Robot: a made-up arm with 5 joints.
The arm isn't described. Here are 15 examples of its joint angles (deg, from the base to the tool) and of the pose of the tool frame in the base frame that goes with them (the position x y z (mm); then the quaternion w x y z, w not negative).
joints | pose
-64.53 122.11 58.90 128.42 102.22 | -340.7 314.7 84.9 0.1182 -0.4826 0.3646 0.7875
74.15 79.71 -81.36 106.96 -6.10 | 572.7 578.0 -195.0 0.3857 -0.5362 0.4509 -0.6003
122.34 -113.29 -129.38 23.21 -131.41 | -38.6 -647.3 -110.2 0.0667 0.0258 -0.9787 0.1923
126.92 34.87 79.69 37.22 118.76 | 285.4 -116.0 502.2 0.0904 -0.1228 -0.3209 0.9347
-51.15 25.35 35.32 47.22 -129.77 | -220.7 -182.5 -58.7 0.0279 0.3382 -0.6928 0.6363
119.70 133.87 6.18 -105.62 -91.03 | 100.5 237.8 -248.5 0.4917 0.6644 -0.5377 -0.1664
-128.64 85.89 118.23 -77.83 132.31 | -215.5 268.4 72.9 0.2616 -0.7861 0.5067 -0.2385
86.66 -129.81 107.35 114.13 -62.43 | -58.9 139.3 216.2 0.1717 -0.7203 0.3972 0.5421
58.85 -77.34 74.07 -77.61 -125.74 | 240.9 -111.5 -184.8 0.1359 0.7010 0.4042 0.5716
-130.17 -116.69 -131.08 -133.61 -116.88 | -116.6 -382.4 -133.3 0.5884 0.3692 -0.5367 -0.4790
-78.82 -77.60 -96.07 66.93 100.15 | -64.1 -589.0 209.5 0.0275 -0.4477 0.1490 -0.8813
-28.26 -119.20 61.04 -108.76 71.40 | -157.6 -165.7 -102.1 0.4620 0.3927 -0.7809 0.1505
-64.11 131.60 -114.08 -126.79 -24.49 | 254.7 439.7 48.8 0.0557 -0.4749 0.6520 -0.5885
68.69 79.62 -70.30 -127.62 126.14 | 240.2 469.8 -78.9 0.8931 -0.2573 -0.1768 0.3238
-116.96 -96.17 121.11 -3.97 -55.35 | -308.3 -218.7 -185.3 0.3129 0.9198 -0.1778 -0.1565
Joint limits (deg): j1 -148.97..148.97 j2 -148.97..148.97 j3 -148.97..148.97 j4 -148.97..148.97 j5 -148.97..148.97
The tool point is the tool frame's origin. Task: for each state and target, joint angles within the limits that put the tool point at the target. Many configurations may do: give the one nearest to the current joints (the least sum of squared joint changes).
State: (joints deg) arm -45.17 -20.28 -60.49 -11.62 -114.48
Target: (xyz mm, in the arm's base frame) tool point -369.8 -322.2 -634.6
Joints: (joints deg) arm -7.13 -34.94 -88.98 -14.01 -106.44
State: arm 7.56 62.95 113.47 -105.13 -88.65
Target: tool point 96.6 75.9 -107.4
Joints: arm 9.61 64.97 116.61 -94.08 -90.57
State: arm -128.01 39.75 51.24 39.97 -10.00
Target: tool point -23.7 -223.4 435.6
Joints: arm -148.97 34.53 33.82 36.29 -13.82
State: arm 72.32 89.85 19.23 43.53 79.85
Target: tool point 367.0 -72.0 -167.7
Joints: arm 66.90 66.72 28.20 15.63 81.65
